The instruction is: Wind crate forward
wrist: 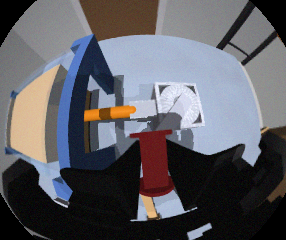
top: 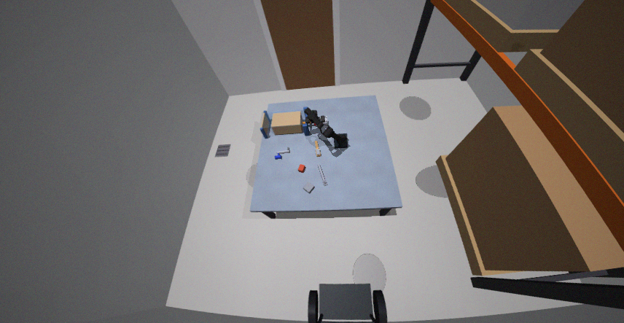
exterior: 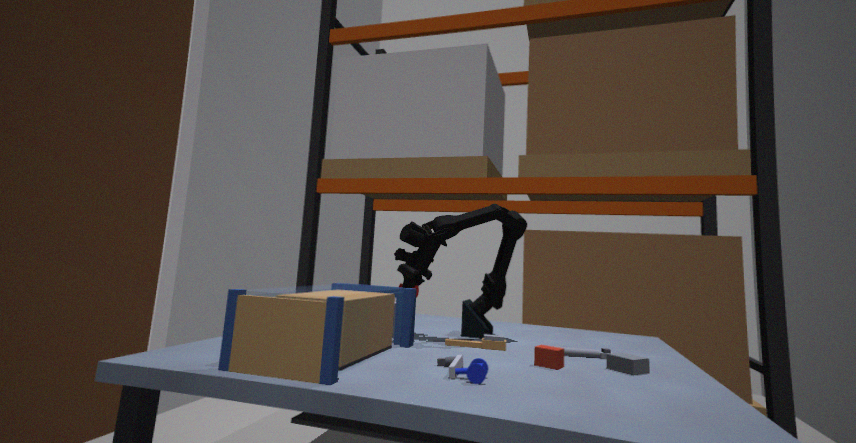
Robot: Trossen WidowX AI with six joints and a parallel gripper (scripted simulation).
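Now: the blue frame 90 mm ahead of my gripper tip, 60 mm to the right of it and 30 mm below it. The rest, counted from my gripper tip: winch handle 30 mm behind, 10 mm to the right, 30 mm below; red knob 20 mm to the left; grey winch 90 mm behind, 60 mm to the right, 100 mm below.
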